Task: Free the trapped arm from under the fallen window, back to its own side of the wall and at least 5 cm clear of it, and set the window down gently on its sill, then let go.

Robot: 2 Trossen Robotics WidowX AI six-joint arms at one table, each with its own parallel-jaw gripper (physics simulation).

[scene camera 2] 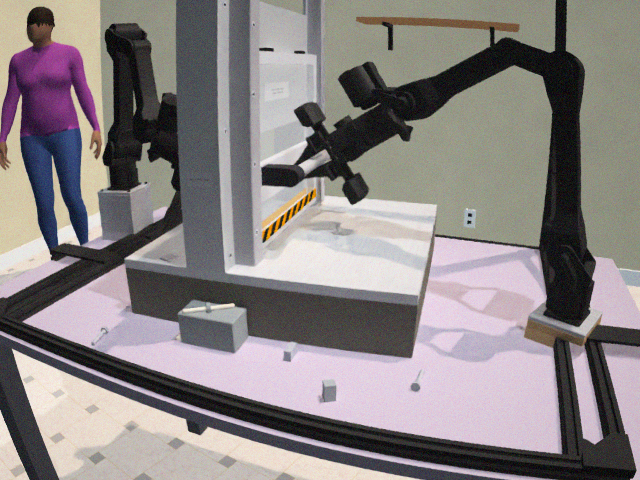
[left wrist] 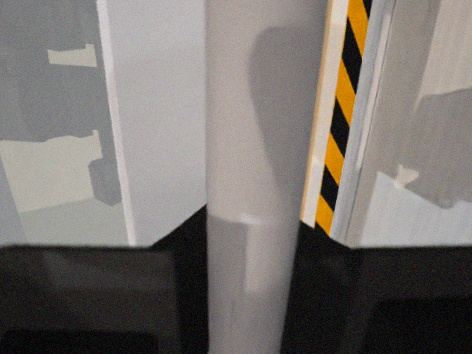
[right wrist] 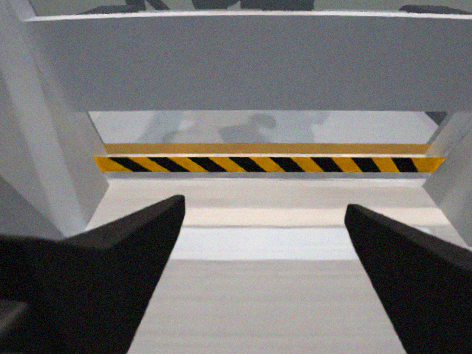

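Pixels of known places: left gripper, fingertip midpoint: (right wrist: 282,74); right gripper, fingertip midpoint: (right wrist: 264,207); left arm's base at its link origin: (scene camera 2: 567,313); right arm's base at its link origin: (scene camera 2: 124,187).
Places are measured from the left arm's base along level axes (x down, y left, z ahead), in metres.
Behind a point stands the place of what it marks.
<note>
The window (scene camera 2: 289,63) @[x -0.354, y 0.150, z 0.481 m] (left wrist: 160,100) @[x -0.184, y 0.115, z 0.502 m] (right wrist: 250,65) @[x -0.170, y 0.141, z 0.510 m] is upright in its frame. A gap shows between its bottom rail and the striped sill (scene camera 2: 289,215) @[x -0.082, y 0.152, z 0.482 m] (left wrist: 340,131) @[x -0.085, y 0.132, z 0.492 m] (right wrist: 270,165) @[x -0.084, y 0.159, z 0.499 m]. My left gripper (scene camera 2: 314,164) (left wrist: 238,207) @[x -0.155, y 0.150, z 0.475 m] is shut on the window's round pale handle bar (left wrist: 260,125) @[x -0.187, y 0.087, z 0.458 m], in front of the lower rail. A black end piece (scene camera 2: 281,175) @[x -0.184, y 0.248, z 0.385 m] of the bar shows in the scene view. My right gripper (right wrist: 264,207) @[x -0.129, y 0.187, z 0.577 m] is open and empty, on the wall's other side, with the sill beyond its fingertips. In the scene view the wall post (scene camera 2: 201,129) hides its fingers.
The wall stands on a thick pale-topped base (scene camera 2: 361,263). A grey block (scene camera 2: 212,328) with a pale stick on it, small blocks (scene camera 2: 329,391) @[x 0.022, y 0.366, z 0.161 m] (scene camera 2: 290,351) @[x 0.024, y 0.338, z 0.265 m] and bolts (scene camera 2: 417,381) @[x 0.030, y 0.266, z 0.103 m] (scene camera 2: 99,335) @[x 0.031, y 0.535, z 0.493 m] lie before the base. Black rails (scene camera 2: 258,392) edge the table.
</note>
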